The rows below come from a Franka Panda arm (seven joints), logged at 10 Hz.
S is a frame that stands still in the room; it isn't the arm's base.
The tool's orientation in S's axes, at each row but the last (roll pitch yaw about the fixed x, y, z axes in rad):
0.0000, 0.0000, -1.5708
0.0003, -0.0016, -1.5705
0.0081, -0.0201, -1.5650
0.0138, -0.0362, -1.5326
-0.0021, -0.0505, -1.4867
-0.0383, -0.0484, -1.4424
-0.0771, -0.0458, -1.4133
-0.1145, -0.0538, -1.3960
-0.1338, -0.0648, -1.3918
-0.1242, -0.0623, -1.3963
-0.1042, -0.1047, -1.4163
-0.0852, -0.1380, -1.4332
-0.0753, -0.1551, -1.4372
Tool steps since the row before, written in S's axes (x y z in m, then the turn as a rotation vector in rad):
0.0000, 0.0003, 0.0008, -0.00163, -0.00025, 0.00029
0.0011, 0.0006, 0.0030, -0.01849, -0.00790, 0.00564
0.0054, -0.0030, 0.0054, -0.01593, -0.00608, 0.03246
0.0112, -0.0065, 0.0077, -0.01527, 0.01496, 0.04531
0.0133, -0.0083, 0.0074, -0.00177, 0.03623, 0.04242
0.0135, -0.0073, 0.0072, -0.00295, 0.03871, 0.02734
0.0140, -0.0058, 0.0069, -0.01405, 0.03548, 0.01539
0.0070, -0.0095, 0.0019, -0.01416, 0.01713, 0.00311
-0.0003, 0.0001, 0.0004, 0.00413, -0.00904, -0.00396
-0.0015, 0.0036, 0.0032, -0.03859, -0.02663, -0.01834
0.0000, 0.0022, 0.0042, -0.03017, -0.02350, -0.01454
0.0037, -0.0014, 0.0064, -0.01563, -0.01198, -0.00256
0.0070, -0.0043, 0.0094, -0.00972, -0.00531, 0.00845
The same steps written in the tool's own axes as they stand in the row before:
-0.0003, 0.0000, 0.0008, 0.00025, -0.00163, 0.00029
-0.0006, 0.0011, 0.0030, 0.00790, -0.01849, 0.00563
0.0031, 0.0054, 0.0053, 0.00664, -0.01570, 0.03246
0.0072, 0.0110, 0.0073, -0.01388, -0.01405, 0.04604
0.0097, 0.0125, 0.0069, -0.03406, 0.00119, 0.04420
0.0093, 0.0122, 0.0072, -0.03740, 0.00091, 0.02924
0.0082, 0.0124, 0.0075, -0.03650, -0.00960, 0.01639
0.0107, 0.0051, 0.0019, -0.01914, -0.01137, 0.00287
-0.0001, -0.0003, 0.0004, 0.00935, 0.00304, -0.00421
-0.0036, -0.0013, 0.0033, 0.01835, -0.03988, -0.02465
-0.0017, -0.0001, 0.0044, 0.01696, -0.03154, -0.01979
0.0028, 0.0029, 0.0064, 0.00928, -0.01673, -0.00532
0.0066, 0.0057, 0.0089, 0.00523, -0.01089, 0.00694

